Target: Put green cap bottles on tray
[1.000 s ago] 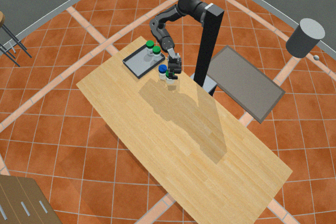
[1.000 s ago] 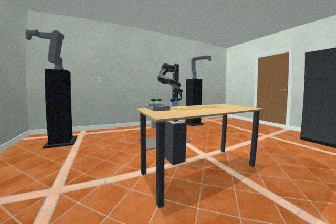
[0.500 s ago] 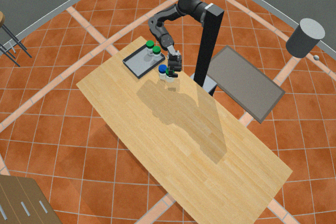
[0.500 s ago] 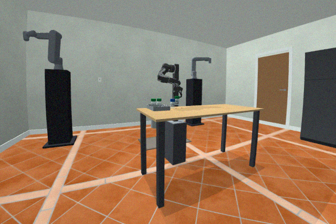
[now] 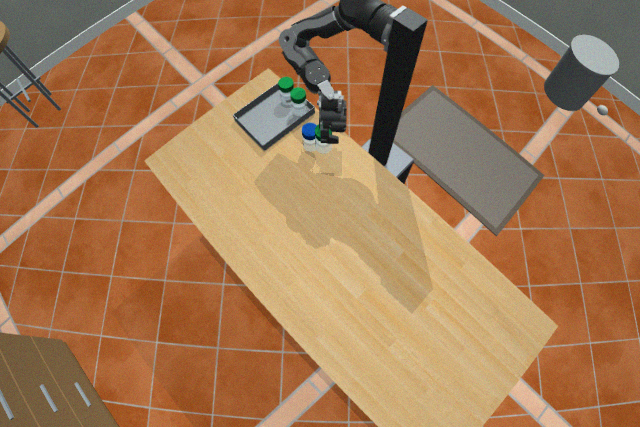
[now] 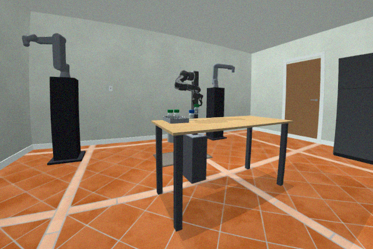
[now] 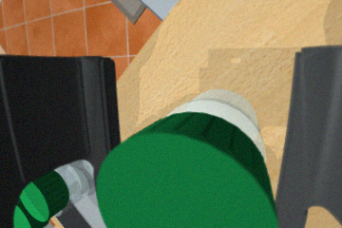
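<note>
Right now the tray is 2 cm ahead of my hand, 26 cm to the right of it and 14 cm below it. The rest, counted from my hand: blue-capped bottle (1 cm ahead, 8 cm to the right, 11 cm below).
</note>
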